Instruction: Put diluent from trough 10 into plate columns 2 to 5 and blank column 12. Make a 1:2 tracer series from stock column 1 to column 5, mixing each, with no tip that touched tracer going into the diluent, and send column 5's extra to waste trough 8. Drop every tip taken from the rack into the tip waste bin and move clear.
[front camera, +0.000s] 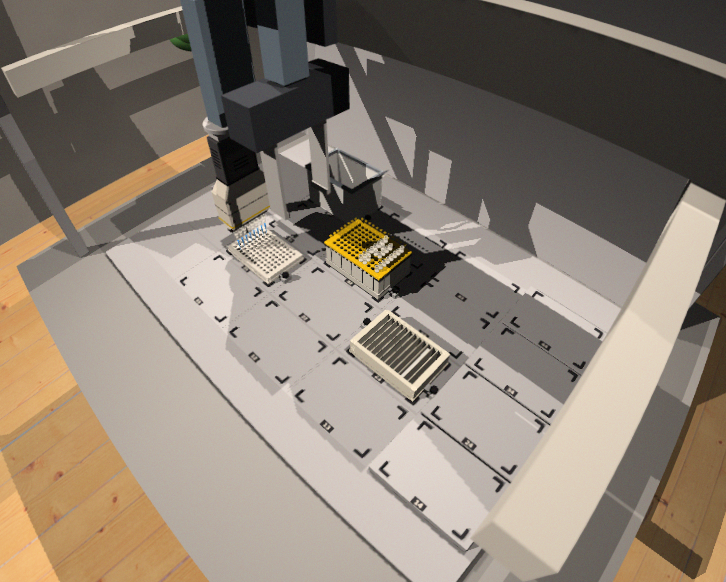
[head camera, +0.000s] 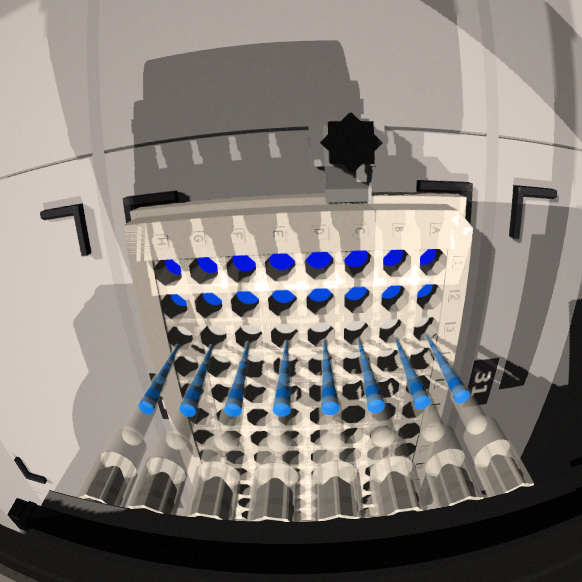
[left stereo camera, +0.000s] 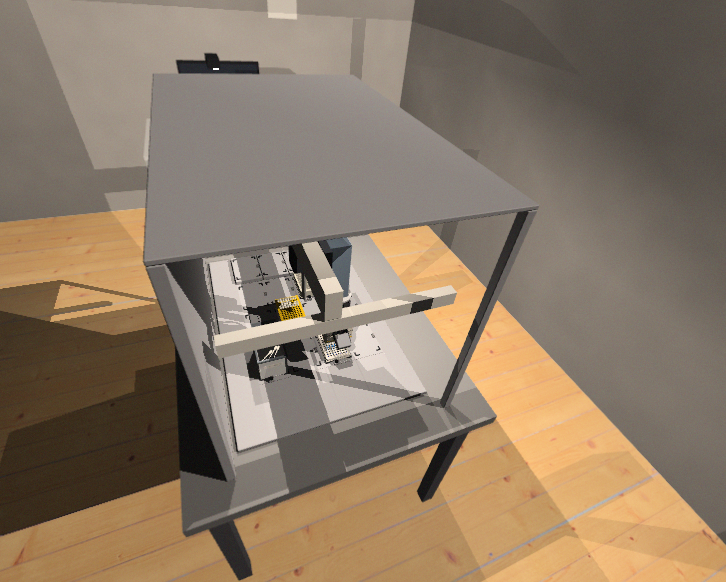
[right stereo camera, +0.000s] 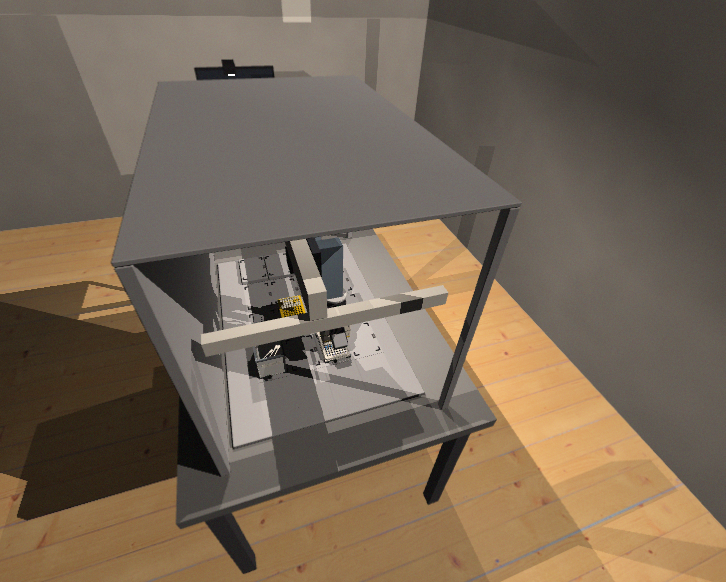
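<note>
The pipetting head (front camera: 241, 197) is low over the cream plate (front camera: 268, 277) (head camera: 304, 209). Its eight clear tips (head camera: 282, 380) hold medium-blue liquid in their lower parts; their ends are at the column 3 wells, but whether they are inside is unclear. Column 1 shows deep blue, column 2 a slightly lighter blue, column 3 pale surfaces. The parked plate gripper (front camera: 301, 201) hangs beside the head, fingers apart and empty. The yellow tip rack (front camera: 363, 280) holds clear tips toward its right side. The trough block (front camera: 381, 372) has one pale slot. The tip waste bin (front camera: 363, 195) (left stereo camera: 272, 368) (right stereo camera: 269, 366) contains pale tips.
A cream beam (front camera: 593, 394) crosses the right side in the front view. A black knob (head camera: 351, 142) stands at the plate's edge. The frame roof (left stereo camera: 315, 163) (right stereo camera: 303, 157) hides part of the deck in both stereo views.
</note>
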